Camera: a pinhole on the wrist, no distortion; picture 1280 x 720 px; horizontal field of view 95.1 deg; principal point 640.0 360.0 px. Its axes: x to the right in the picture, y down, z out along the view. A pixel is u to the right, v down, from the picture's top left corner.
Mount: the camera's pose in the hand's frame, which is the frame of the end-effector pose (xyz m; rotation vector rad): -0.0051 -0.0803 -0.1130 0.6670 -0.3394 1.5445
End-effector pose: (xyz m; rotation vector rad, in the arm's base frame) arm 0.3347 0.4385 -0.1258 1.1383 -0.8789 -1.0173
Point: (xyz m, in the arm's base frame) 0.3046 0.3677 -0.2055
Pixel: 993 223
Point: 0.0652 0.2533 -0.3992
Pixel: 657 369
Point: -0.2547 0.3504 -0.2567
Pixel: 895 589
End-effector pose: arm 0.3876 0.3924 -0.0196 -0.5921 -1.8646 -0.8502
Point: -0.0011 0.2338 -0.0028
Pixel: 474 193
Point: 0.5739 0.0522 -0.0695
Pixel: behind the camera
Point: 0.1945 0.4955 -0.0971
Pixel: 1042 453
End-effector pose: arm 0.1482 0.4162 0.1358 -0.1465 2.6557 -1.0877
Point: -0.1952 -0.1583 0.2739
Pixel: 490 48
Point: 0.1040 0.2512 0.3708
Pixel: 176 358
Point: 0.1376 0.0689 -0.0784
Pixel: 1033 313
